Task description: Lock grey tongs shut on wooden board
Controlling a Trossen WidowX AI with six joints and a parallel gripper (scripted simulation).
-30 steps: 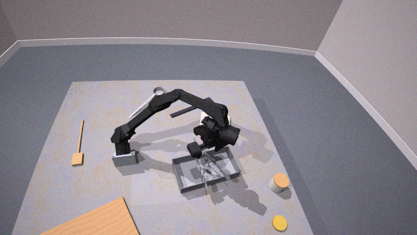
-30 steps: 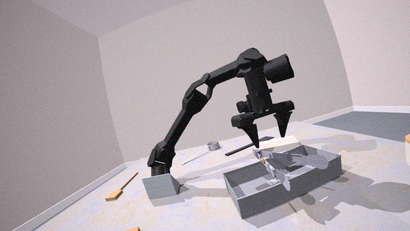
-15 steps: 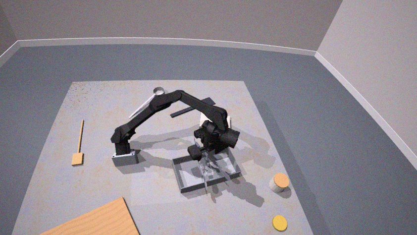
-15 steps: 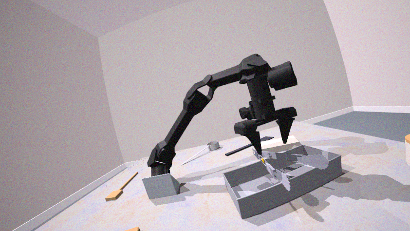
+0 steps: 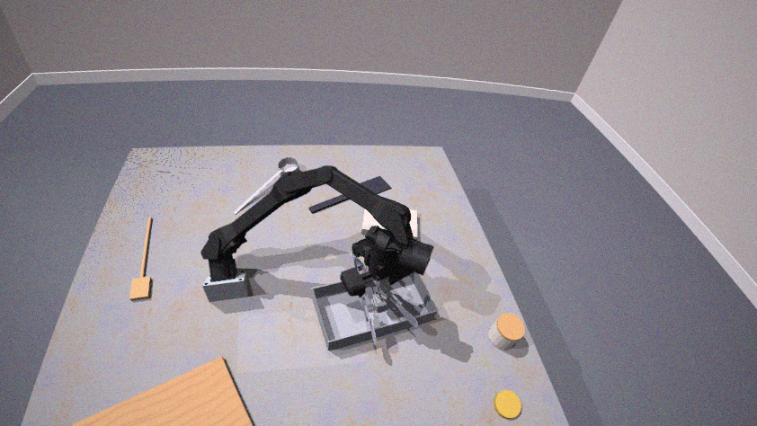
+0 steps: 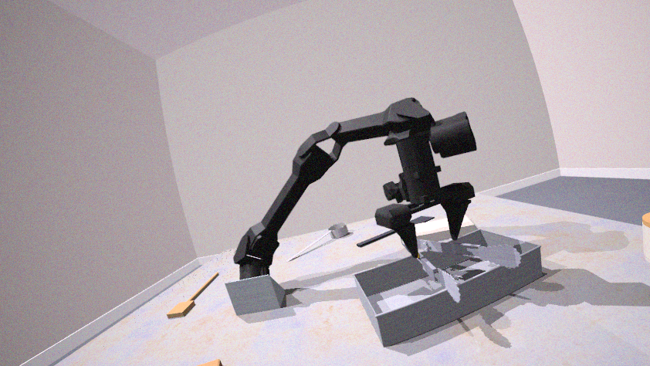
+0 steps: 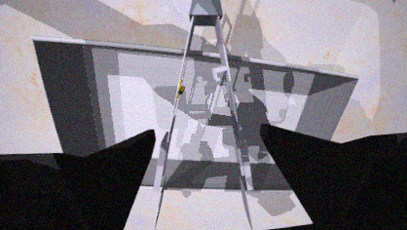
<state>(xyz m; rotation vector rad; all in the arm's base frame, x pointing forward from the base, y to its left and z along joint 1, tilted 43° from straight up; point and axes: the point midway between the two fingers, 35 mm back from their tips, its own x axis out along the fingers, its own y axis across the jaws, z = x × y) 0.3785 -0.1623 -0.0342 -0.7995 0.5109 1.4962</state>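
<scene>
Now: the grey roasting tin 2 cm to the right of my gripper tip and 5 cm below it. Round my gripper tip: yellow disc (25 cm ahead, 37 cm to the right, 7 cm below); black spatula (8 cm ahead, 44 cm to the left, 8 cm below); white block (15 cm ahead, 27 cm to the left, 7 cm below).
</scene>
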